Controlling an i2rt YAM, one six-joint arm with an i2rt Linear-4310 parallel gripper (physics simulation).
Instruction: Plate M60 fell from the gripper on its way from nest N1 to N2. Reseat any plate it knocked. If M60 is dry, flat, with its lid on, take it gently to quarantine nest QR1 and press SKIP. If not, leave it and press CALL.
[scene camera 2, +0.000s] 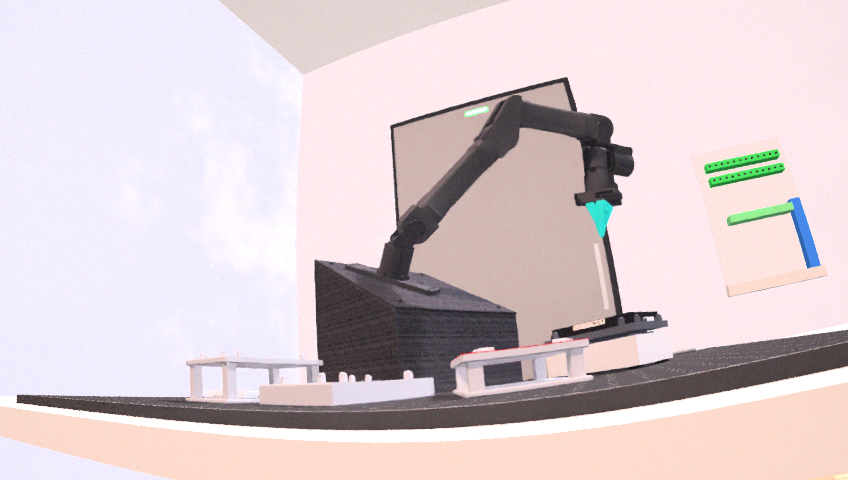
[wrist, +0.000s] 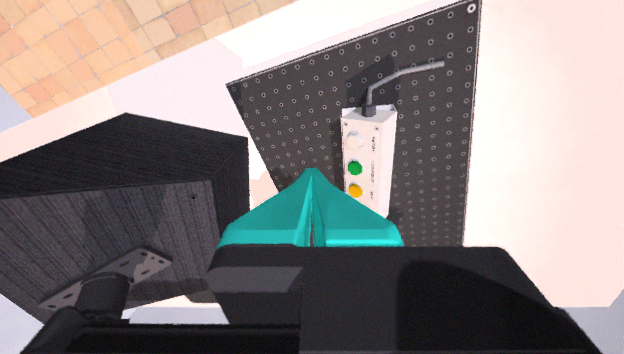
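Where they show: gripper, fingertip midpoint: (scene camera 2: 601, 236) (wrist: 311, 176); arm's base at its link origin: (scene camera 2: 391, 280) (wrist: 110, 278).
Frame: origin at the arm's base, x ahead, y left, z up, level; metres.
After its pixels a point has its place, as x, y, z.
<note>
My gripper (scene camera 2: 601, 231) {-0.153, 0.445, 0.052} (wrist: 311, 176) {-0.153, 0.445, 0.052} has its teal fingers shut with nothing between them. It points down, high above the board. In the wrist view a white button box (wrist: 384, 155) {-0.034, 0.493, -0.161} lies beyond the fingertips, with a white button (wrist: 355, 140) {-0.071, 0.455, -0.162}, a green button (wrist: 355, 168) {-0.020, 0.444, -0.163} and a yellow button (wrist: 355, 190) {0.027, 0.433, -0.163}. Its lettering is too blurred to read, and the fingers hide its near end. In the scene view a raised white stand (scene camera 2: 229, 380) {0.438, -0.029, -0.205}, a low white block with pegs (scene camera 2: 383, 390) {0.422, 0.174, -0.221} and a red-topped white stand (scene camera 2: 520, 355) {0.432, 0.317, -0.201} show. I cannot identify M60 or tell the nests apart.
The black arm base block (scene camera 2: 357, 321) {0.128, -0.014, -0.098} (wrist: 150, 225) {-0.067, 0.124, -0.043} stands left of the box in the wrist view. A grey cable (wrist: 405, 70) {-0.135, 0.549, -0.228} leaves the box's far end. A pale device with a dark top (scene camera 2: 653, 347) {0.260, 0.460, -0.212} stands at the right. A large dark-framed panel (scene camera 2: 499, 237) rises behind the arm.
</note>
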